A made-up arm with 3 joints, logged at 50 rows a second.
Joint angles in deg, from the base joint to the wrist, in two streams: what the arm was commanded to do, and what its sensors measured. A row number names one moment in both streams.
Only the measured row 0 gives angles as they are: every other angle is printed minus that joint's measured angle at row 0.
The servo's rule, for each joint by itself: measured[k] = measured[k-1] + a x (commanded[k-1-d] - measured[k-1]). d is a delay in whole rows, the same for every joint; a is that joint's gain. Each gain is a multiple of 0.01, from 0.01 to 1. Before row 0 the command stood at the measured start. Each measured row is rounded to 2 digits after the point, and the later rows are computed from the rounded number. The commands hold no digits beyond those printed.
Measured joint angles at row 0:
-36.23 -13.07 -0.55
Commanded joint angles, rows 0 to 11:
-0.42 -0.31 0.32
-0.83 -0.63 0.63
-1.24 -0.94 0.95
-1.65 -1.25 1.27
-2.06 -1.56 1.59
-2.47 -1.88 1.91
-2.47 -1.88 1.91
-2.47 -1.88 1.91
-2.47 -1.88 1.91
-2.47 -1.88 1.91
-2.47 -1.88 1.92
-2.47 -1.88 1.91
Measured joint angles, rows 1 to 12:
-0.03 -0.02 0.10
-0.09 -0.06 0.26
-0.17 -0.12 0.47
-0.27 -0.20 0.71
-0.40 -0.30 0.97
-0.54 -0.41 1.25
-0.68 -0.51 1.45
-0.81 -0.61 1.59
-0.93 -0.70 1.69
-1.04 -0.78 1.76
-1.14 -0.86 1.81
-1.23 -0.93 1.84
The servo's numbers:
d 0
a 0.07 0.07 0.30

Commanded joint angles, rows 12 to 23:
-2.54 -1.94 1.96
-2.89 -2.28 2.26
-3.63 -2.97 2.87
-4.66 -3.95 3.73
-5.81 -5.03 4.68
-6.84 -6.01 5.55
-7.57 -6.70 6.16
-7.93 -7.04 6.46
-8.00 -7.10 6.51
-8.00 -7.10 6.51
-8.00 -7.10 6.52
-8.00 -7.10 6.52
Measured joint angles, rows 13 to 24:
-1.32 -1.00 1.88
-1.43 -1.09 1.99
-1.58 -1.22 2.25
-1.80 -1.41 2.69
-2.08 -1.66 3.29
-2.41 -1.96 3.97
-2.77 -2.29 4.63
-3.13 -2.62 5.18
-3.47 -2.93 5.58
-3.79 -3.22 5.86
-4.08 -3.49 6.06
-4.35 -3.74 6.20

